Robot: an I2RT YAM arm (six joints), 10 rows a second.
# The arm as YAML. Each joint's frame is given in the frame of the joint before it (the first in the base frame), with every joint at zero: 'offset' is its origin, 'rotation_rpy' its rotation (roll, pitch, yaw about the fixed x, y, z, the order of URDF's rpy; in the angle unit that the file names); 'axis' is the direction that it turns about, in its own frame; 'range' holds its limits. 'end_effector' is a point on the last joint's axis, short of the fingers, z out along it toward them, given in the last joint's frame.
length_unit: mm
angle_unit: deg
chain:
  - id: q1
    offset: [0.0, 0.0, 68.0]
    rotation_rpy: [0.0, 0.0, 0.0]
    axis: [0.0, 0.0, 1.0]
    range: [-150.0, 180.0]
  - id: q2
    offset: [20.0, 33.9, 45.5]
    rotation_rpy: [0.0, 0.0, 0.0]
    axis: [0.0, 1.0, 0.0]
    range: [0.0, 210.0]
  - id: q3
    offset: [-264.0, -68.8, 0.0]
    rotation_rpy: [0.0, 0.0, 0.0]
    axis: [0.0, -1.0, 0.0]
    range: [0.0, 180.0]
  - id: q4
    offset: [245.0, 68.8, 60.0]
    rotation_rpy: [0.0, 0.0, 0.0]
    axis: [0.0, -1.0, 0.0]
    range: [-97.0, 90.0]
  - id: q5
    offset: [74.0, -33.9, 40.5]
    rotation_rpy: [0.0, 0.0, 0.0]
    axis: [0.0, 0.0, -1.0]
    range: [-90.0, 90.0]
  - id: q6
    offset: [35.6, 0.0, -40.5]
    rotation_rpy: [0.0, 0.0, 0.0]
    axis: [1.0, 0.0, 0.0]
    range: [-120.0, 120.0]
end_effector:
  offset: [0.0, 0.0, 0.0]
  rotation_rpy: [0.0, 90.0, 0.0]
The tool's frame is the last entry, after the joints.
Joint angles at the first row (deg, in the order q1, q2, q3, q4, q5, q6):
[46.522, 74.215, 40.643, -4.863, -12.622, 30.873]
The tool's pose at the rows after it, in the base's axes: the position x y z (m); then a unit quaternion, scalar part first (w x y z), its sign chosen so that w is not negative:
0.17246 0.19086 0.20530 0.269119 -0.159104 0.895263 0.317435
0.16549 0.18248 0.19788 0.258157 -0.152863 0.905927 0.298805
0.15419 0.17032 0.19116 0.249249 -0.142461 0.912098 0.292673
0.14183 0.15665 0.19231 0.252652 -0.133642 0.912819 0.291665
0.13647 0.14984 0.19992 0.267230 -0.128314 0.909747 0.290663
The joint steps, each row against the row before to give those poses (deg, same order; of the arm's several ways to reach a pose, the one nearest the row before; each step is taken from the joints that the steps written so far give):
[0.000, -2.120, -2.493, -2.775, 2.622, 0.000]
[0.001, -1.639, -1.965, -2.231, 1.159, 0.240]
[0.022, -3.563, -3.323, -1.509, 0.415, 1.137]
[0.000, -5.531, -2.667, -2.579, 0.700, 0.831]
[0.000, -3.648, -0.240, -2.118, 1.290, 0.153]

